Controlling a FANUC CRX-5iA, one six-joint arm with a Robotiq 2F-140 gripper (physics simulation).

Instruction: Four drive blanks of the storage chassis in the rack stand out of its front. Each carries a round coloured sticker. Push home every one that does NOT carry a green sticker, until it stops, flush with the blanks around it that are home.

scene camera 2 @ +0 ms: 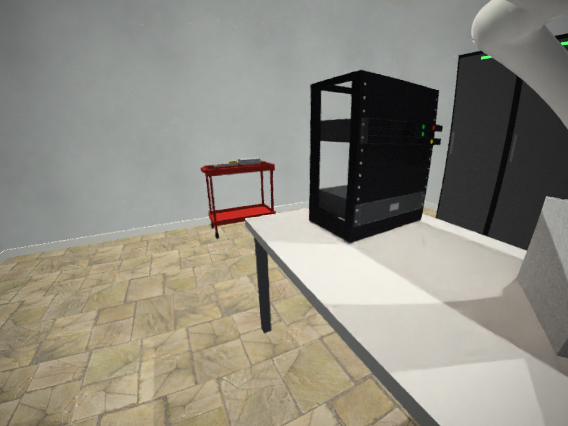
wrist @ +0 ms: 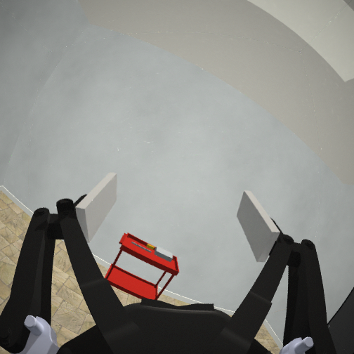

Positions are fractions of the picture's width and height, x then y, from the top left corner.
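Note:
Through the wrist view I can see my gripper (wrist: 0.51,0.55), while scene camera 2 gives me a black rack (scene camera 2: 0.68,0.40).

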